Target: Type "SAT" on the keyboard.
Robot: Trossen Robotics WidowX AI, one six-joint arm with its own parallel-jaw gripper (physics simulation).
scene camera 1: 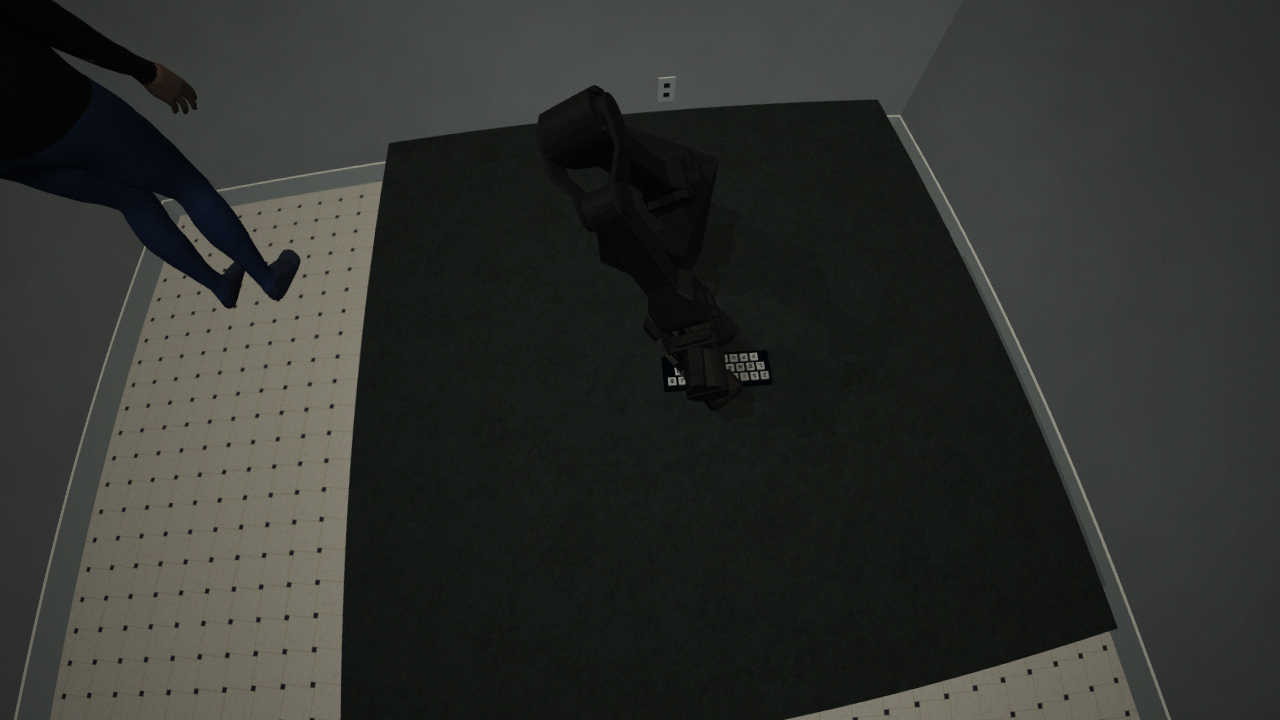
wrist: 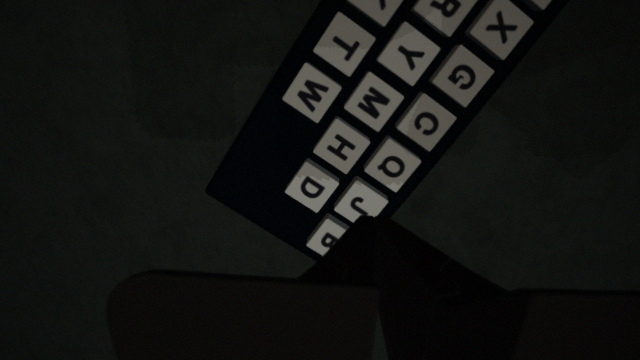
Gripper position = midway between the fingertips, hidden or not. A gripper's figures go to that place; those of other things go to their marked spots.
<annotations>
The gripper (wrist: 371, 230): 11 cm from the lens. A black keyboard (wrist: 275, 140) is 14 cm from the lens.
</annotations>
